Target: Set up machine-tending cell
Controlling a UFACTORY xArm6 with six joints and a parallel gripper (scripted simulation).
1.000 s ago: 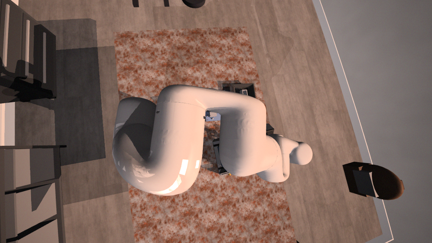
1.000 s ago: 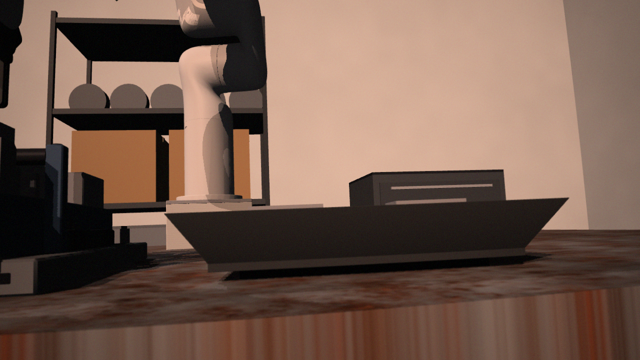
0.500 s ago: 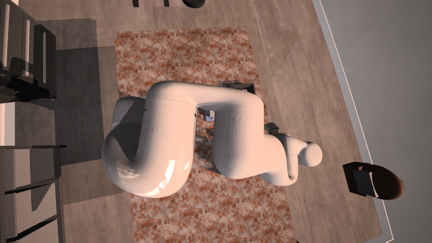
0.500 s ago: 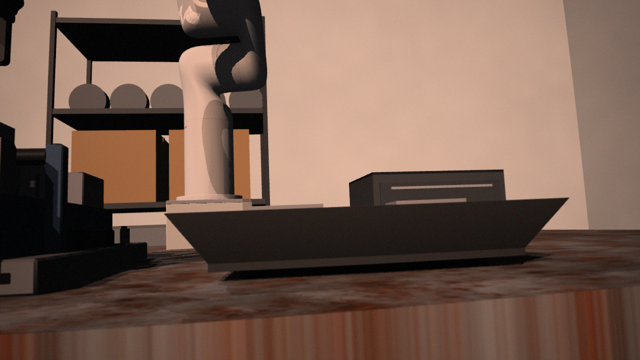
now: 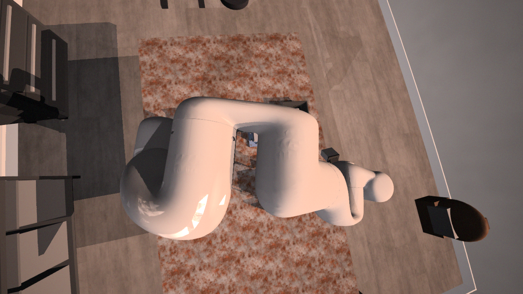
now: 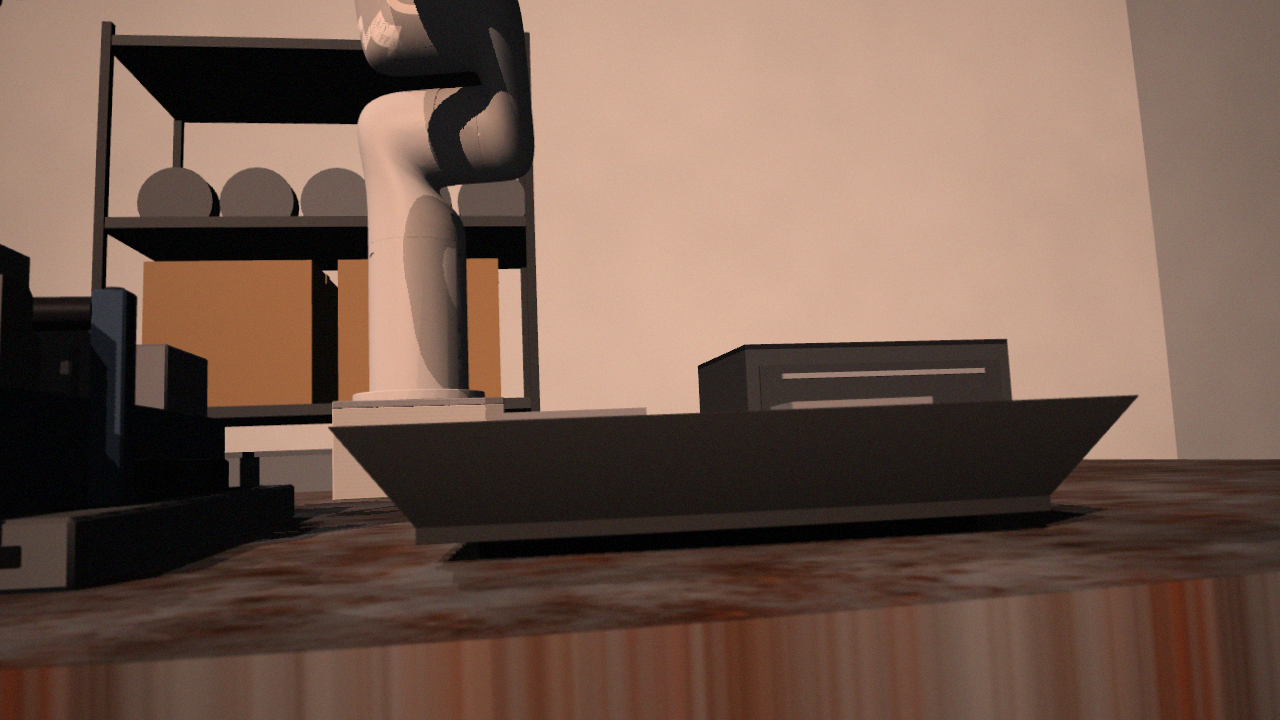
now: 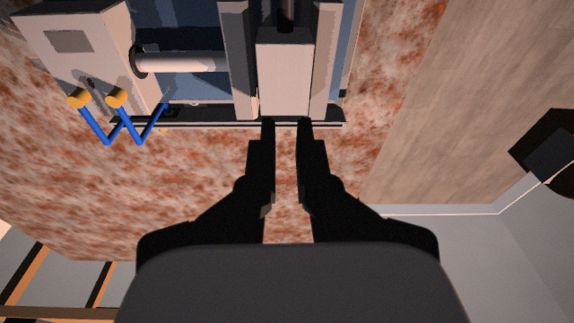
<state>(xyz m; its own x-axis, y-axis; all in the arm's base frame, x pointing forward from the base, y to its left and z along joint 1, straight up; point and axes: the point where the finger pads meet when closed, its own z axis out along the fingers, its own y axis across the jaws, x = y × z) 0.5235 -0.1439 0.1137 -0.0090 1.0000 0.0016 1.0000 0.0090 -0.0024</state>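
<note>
The vise piston rod is 90 mm behind my hand and 120 mm below it. Also, from my hand: vise body (70 mm behind, 160 mm below); then brass blank (90 mm behind, 340 mm to the left, 170 mm below).
</note>
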